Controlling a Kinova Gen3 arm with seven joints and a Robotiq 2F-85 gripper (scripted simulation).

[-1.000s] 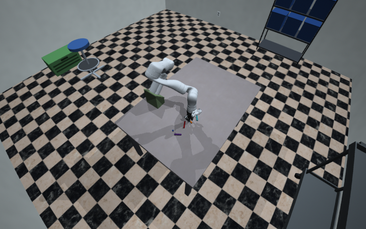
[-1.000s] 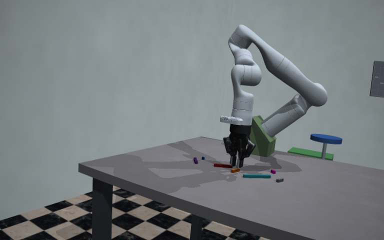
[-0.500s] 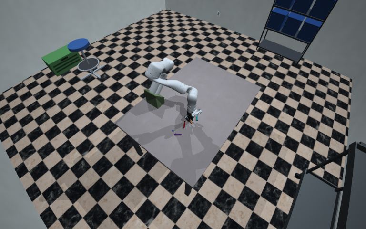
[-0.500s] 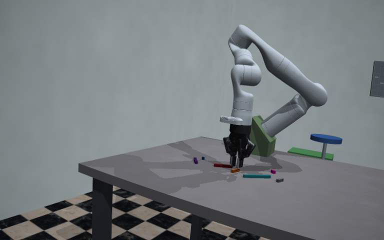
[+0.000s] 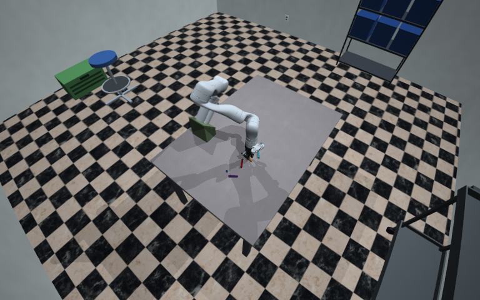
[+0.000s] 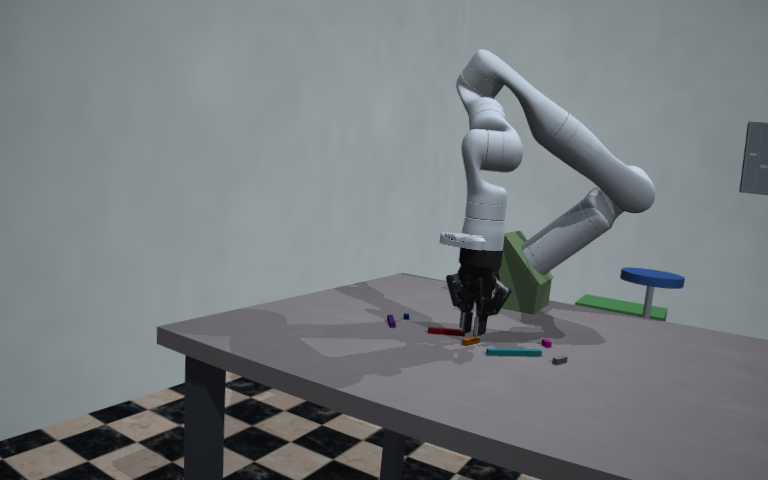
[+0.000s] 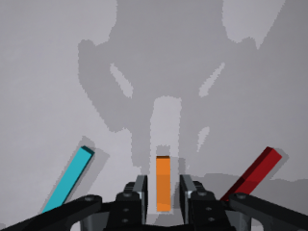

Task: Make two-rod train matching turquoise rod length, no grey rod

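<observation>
Right now my hand is 30 mm above the orange rod. Round my hand: magenta rod (110 mm behind, 100 mm to the left, 30 mm below); red rod (60 mm to the right, 30 mm below, 10 mm behind); turquoise rod (90 mm to the left, 30 mm below).
</observation>
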